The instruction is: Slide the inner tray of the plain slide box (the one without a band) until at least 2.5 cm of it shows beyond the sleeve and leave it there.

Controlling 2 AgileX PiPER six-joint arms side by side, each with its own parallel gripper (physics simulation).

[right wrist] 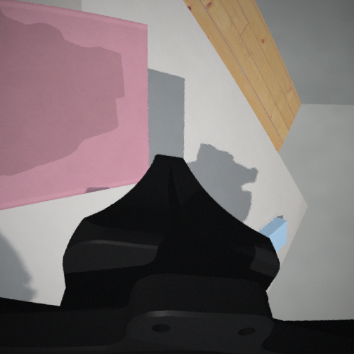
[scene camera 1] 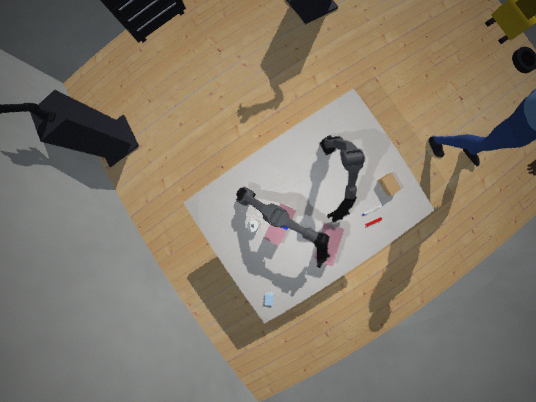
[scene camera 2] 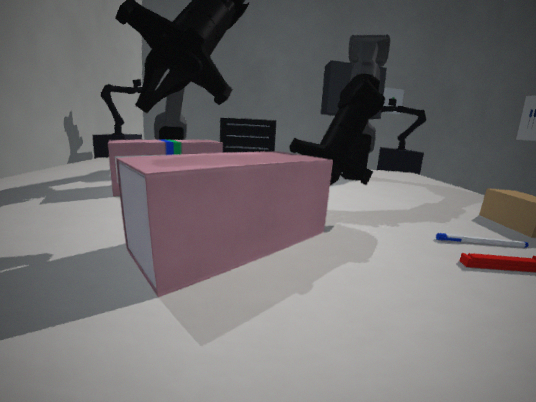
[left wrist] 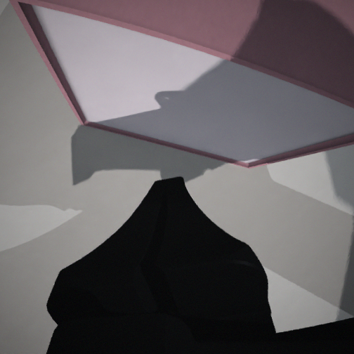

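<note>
The plain pink slide box (scene camera 1: 335,242) (scene camera 2: 240,215) (left wrist: 200,25) (right wrist: 135,100) lies on the table. Its pale inner tray (scene camera 2: 137,215) (left wrist: 125,75) shows as an end face at each end, about level with the sleeve rim or slightly inside it. My left gripper (scene camera 1: 334,218) (scene camera 2: 334,179) (left wrist: 172,195) is shut and empty, low beside the box's far end in scene camera 2. My right gripper (scene camera 1: 320,265) (scene camera 2: 145,106) (right wrist: 166,173) is shut and empty, above and near the box's other end. In the right wrist view its fingertips overlap the edge of the box's shadow.
The banded pink box (scene camera 1: 275,234) (scene camera 2: 200,147) stands behind the plain one in scene camera 2. A tan block (scene camera 1: 390,184) (scene camera 2: 510,210), a white-blue pen (scene camera 1: 371,210) (scene camera 2: 480,241), a red bar (scene camera 1: 373,222) (scene camera 2: 500,263), a light blue block (scene camera 1: 269,299) (right wrist: 275,233) and a white round object (scene camera 1: 254,225) also lie about.
</note>
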